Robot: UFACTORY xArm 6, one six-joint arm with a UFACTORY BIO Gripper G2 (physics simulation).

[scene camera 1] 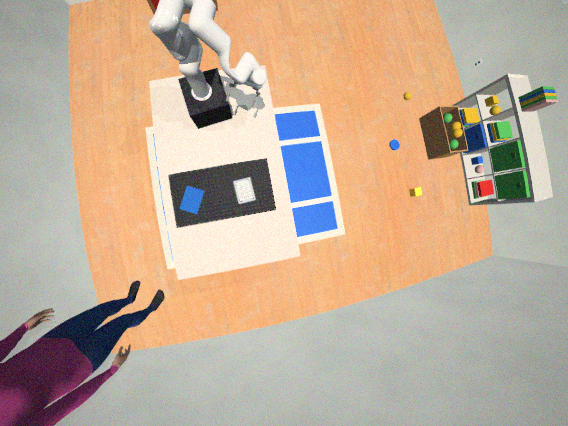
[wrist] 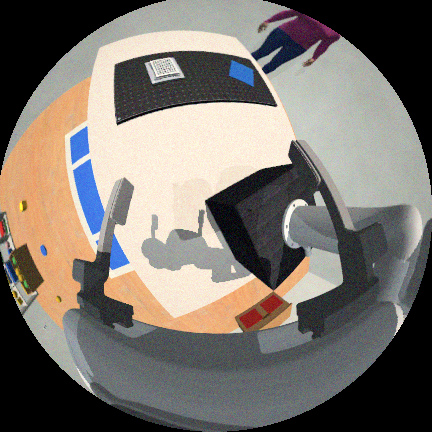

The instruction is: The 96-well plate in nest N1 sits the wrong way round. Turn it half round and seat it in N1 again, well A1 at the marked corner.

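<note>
The white 96-well plate sits flat in a light grey nest on the dark perforated board. The nest's label and the plate's A1 corner are too small to tell. My gripper is open, its two fingers wide apart with nothing between them. It is high above the table beside the black arm base, well away from the plate. In the scene view the fingers are hidden by the white arm.
A blue square lies on the board. The black base block stands on the cream table. A blue-panelled white surface lies beside the table. A person is beyond the table's far end.
</note>
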